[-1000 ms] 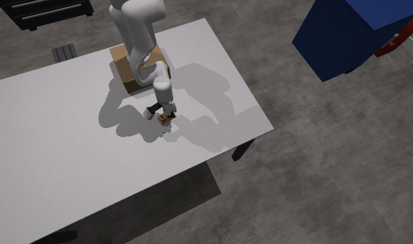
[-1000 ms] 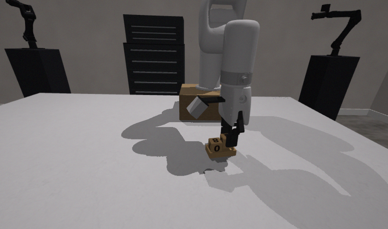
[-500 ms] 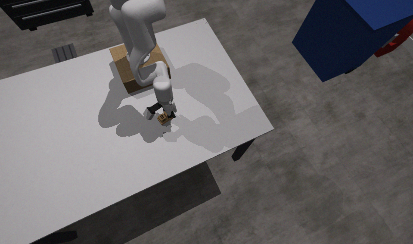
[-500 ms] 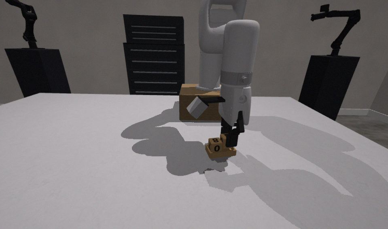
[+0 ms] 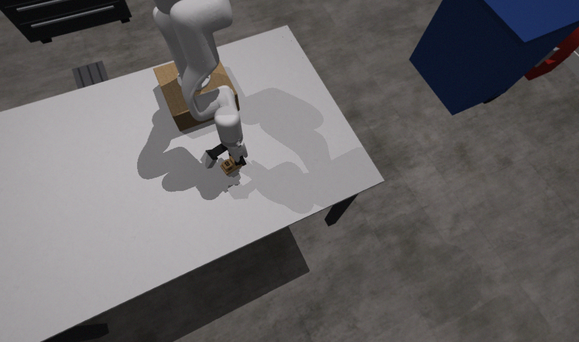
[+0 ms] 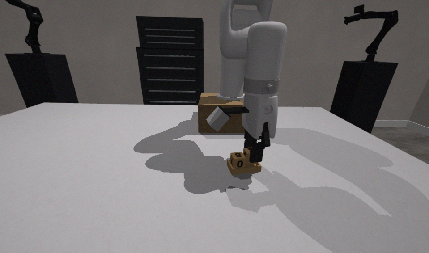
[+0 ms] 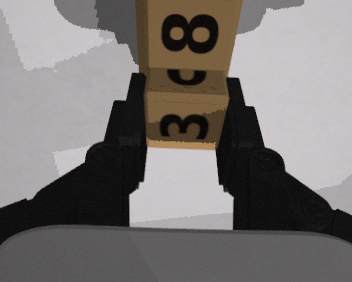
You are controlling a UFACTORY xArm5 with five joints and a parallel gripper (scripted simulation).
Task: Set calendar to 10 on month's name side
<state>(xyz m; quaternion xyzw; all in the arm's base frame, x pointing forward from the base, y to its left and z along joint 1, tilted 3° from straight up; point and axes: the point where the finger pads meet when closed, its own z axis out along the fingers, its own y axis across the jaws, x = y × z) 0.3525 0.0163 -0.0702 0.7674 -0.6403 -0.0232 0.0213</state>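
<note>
Right now my hand is 40 mm above the wooden calendar tray and 20 mm to the left of it.
</note>
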